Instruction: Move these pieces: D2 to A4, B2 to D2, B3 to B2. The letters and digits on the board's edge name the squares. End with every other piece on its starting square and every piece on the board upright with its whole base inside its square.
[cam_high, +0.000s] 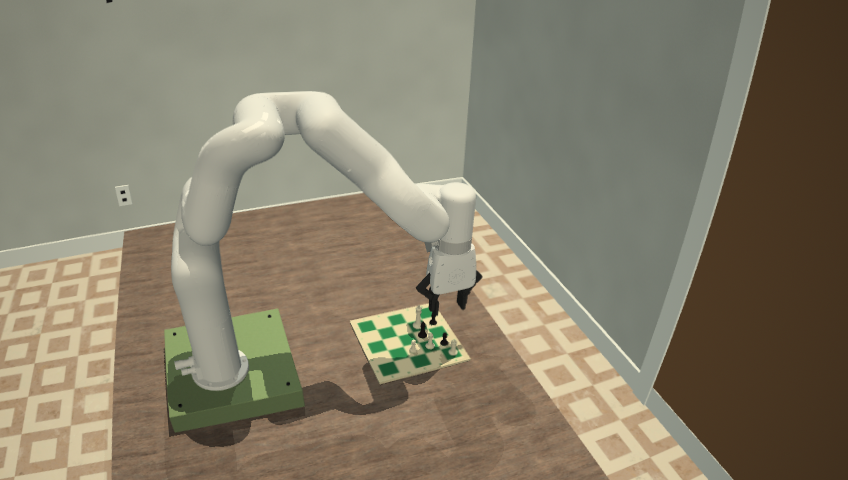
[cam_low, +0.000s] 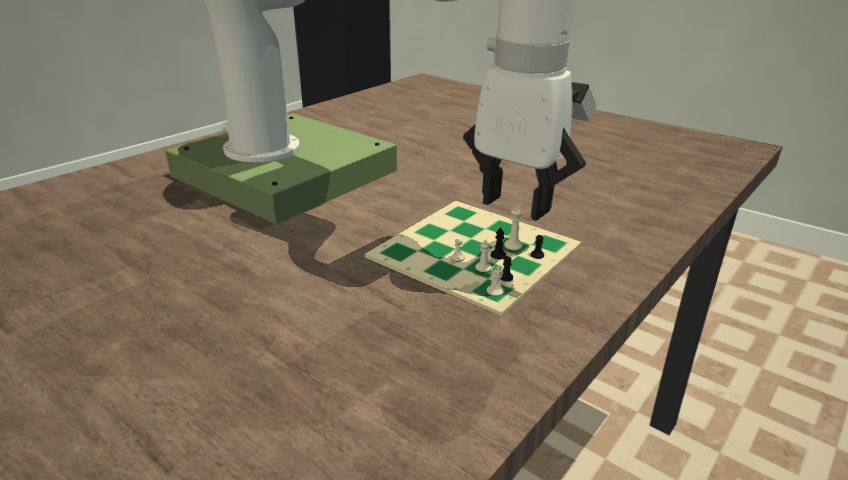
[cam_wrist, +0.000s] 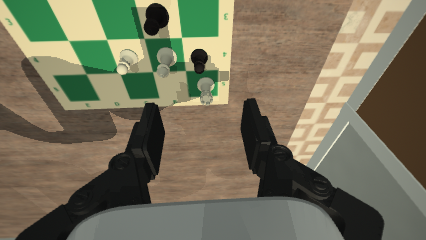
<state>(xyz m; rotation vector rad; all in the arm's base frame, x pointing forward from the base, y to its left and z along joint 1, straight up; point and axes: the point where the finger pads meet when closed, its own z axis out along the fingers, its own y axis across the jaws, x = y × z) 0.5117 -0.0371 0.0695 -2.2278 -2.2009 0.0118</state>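
Right now my hand is 40 mm past the white king, 80 mm to the right of it and 90 mm above it. From my hand the other things lie so: black bishop: 40 mm behind, 40 mm to the left, 100 mm below; chessboard: 80 mm behind, 40 mm to the left, 120 mm below; white pawn: 80 mm behind, 100 mm below.
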